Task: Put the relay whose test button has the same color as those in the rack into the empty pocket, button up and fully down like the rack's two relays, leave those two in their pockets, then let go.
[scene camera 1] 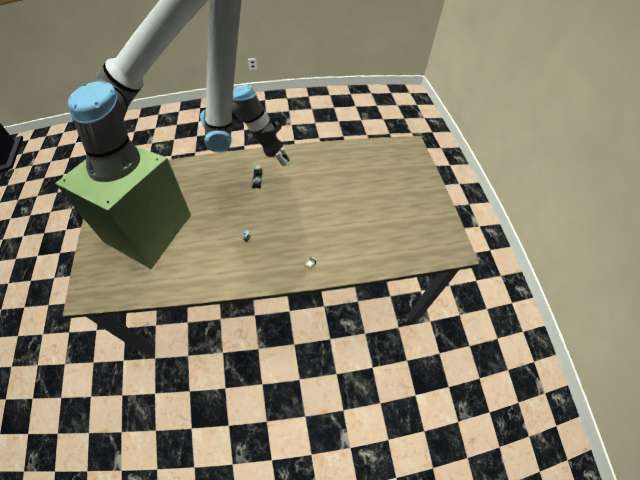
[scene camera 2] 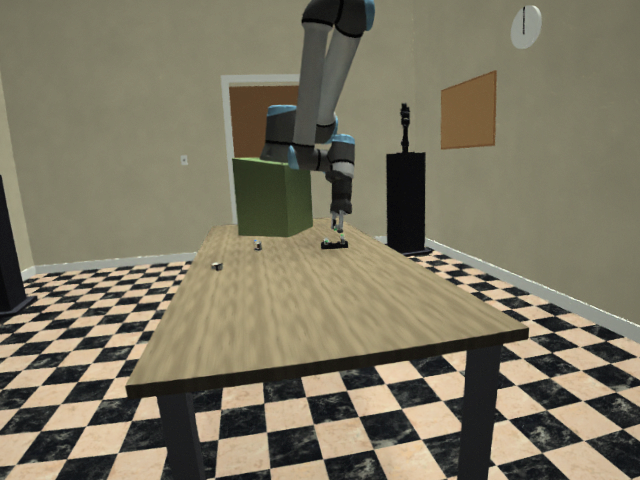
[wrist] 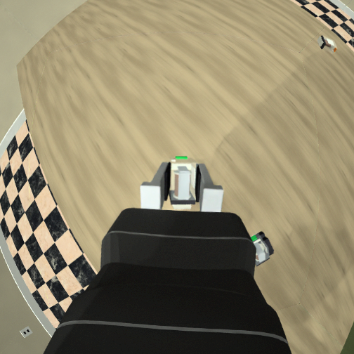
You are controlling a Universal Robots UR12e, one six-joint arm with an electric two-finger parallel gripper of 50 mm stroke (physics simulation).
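Frame: origin at the arm's base, x ahead, y left, z up, level; metres.
Seen in the pictures: gripper, between the fingertips: (scene camera 1: 285, 163) (scene camera 2: 337, 228); arm's base, origin of its link: (scene camera 1: 114, 164) (scene camera 2: 278, 161).
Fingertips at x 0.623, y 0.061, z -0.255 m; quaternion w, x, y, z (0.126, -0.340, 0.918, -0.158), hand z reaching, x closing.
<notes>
Pixels of each thing's middle, then the offset from my fingertips to it. Level surfaces: height alone.
- black rack, middle of its body: (scene camera 2: 334, 244) (scene camera 1: 257, 177) dx -0.124, dy +0.034, dz -0.088 m
- relay with a blue button, middle of its body: (scene camera 1: 246, 235) (scene camera 2: 257, 245) dx -0.222, dy -0.258, dz -0.077 m
- table, height of its surface: dz -0.099 m
- pale relay with an orange button, middle of its body: (scene camera 2: 216, 266) (scene camera 1: 310, 263) dx -0.017, dy -0.432, dz -0.089 m
My gripper (scene camera 1: 283, 157) (scene camera 2: 337, 228) (wrist: 182, 174) is shut on the green-button relay (wrist: 182, 181); its green button shows at the far end from the wrist. The gripper holds it tilted above the table, to the right of the rack in scene camera 1. The black rack (scene camera 1: 256, 176) (scene camera 2: 333, 246) holds two relays with green buttons, one at each end, with a dark gap between them. In the wrist view a rack relay (wrist: 262, 252) shows beside my wrist housing, which hides the rest of the rack.
A relay with a blue button (scene camera 1: 246, 236) (scene camera 2: 257, 245) stands on the table (scene camera 1: 361, 206) (scene camera 2: 289, 310). A pale relay with an orange button (scene camera 1: 310, 262) (scene camera 2: 217, 266) (wrist: 327, 43) lies near the table's long edge. The green robot base (scene camera 1: 139, 217) (scene camera 2: 268, 201) stands at one end of the table.
</notes>
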